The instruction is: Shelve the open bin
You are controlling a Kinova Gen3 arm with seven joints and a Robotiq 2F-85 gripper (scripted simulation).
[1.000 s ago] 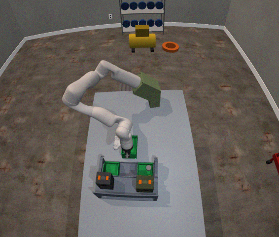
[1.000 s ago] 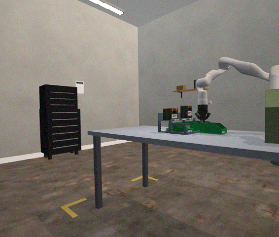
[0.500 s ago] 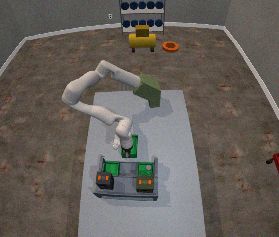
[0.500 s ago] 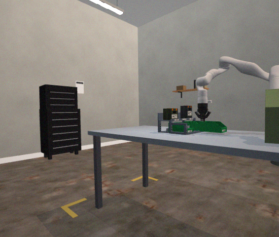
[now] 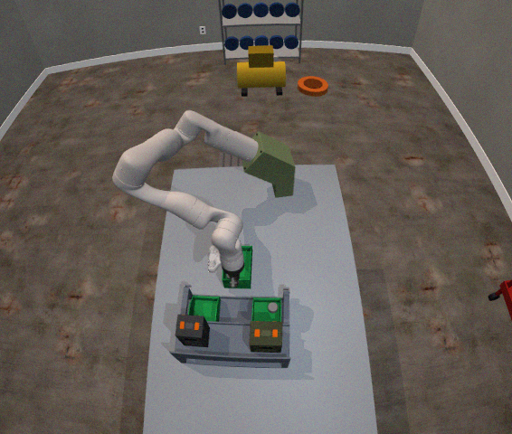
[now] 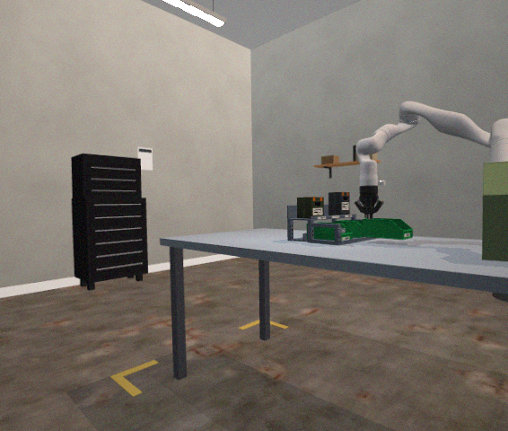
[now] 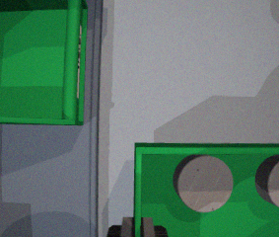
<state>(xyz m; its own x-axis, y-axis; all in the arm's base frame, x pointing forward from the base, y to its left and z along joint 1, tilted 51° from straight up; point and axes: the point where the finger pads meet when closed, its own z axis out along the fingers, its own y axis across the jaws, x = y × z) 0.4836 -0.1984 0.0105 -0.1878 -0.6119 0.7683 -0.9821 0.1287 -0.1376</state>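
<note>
Now: the grey shelf 150 mm ahead of my hand, 30 mm to the right of it and 30 mm below it.
</note>
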